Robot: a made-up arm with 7 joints. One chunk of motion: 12 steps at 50 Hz.
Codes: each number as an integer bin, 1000 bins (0 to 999) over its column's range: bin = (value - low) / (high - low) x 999, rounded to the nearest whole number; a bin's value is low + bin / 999 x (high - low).
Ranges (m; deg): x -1.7..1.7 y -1.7..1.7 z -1.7..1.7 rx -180..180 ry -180..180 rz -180..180
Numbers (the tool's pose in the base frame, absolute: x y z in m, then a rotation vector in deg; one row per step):
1: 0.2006 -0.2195 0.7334 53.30 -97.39 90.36
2: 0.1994 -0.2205 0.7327 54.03 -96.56 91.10
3: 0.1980 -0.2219 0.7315 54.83 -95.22 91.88
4: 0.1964 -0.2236 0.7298 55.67 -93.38 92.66
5: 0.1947 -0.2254 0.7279 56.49 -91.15 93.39
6: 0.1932 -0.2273 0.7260 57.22 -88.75 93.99
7: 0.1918 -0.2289 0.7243 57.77 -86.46 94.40
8: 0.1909 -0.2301 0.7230 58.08 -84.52 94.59
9: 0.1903 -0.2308 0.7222 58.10 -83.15 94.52
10: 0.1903 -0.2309 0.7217 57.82 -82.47 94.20
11: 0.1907 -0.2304 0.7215 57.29 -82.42 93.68
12: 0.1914 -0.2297 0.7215 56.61 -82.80 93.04
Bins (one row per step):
1: 558 435 715 647 229 750
2: 558 435 715 649 232 752
3: 558 434 714 652 235 754
4: 557 434 714 654 240 757
5: 557 433 713 656 247 759
6: 556 433 713 658 253 760
7: 556 432 712 660 260 761
8: 556 432 712 661 265 762
9: 555 432 712 661 269 762
10: 555 432 712 660 271 761
11: 556 432 711 658 271 759
12: 556 432 711 657 270 758

